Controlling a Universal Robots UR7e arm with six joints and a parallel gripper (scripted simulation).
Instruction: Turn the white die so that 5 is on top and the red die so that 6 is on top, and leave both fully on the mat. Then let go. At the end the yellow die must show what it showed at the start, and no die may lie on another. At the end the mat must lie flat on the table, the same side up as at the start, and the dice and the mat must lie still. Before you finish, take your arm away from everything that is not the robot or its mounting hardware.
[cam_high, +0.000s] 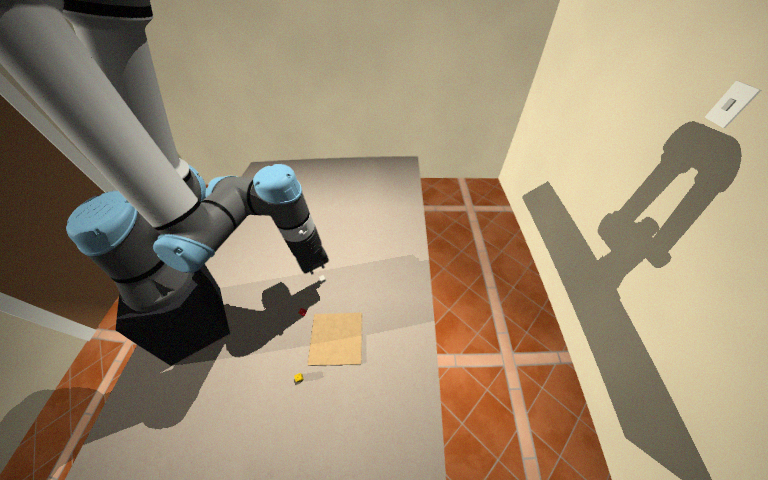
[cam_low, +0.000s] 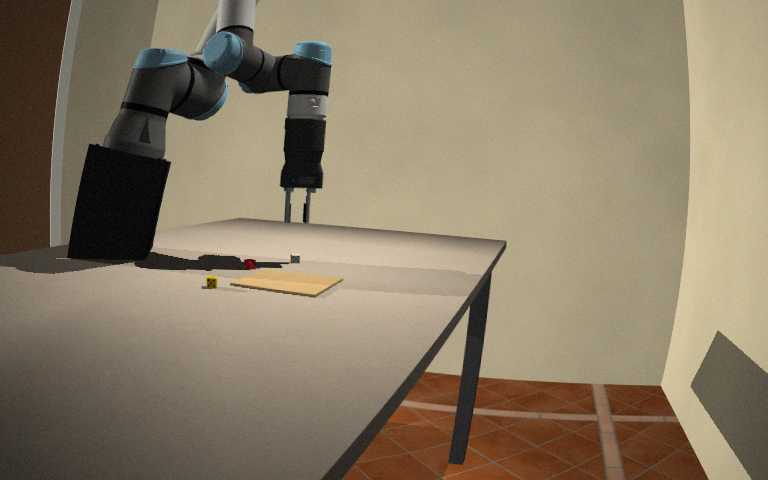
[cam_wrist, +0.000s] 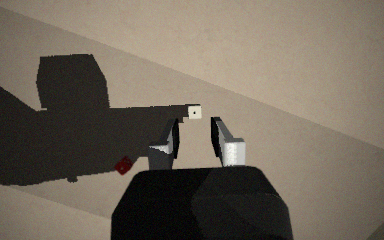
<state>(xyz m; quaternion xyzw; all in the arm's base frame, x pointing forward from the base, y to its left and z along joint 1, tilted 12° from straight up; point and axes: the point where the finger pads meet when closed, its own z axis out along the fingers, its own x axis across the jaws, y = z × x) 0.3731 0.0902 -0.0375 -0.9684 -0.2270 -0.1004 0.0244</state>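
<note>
My hand is 90 mm above the white die. From my hand the other things lie so: yellow die (280 mm to the right, 90 mm below, 50 mm behind); then red die (100 mm to the right, 90 mm below, 60 mm behind); then tan mat (180 mm to the right, 90 mm below, 40 mm ahead).
</note>
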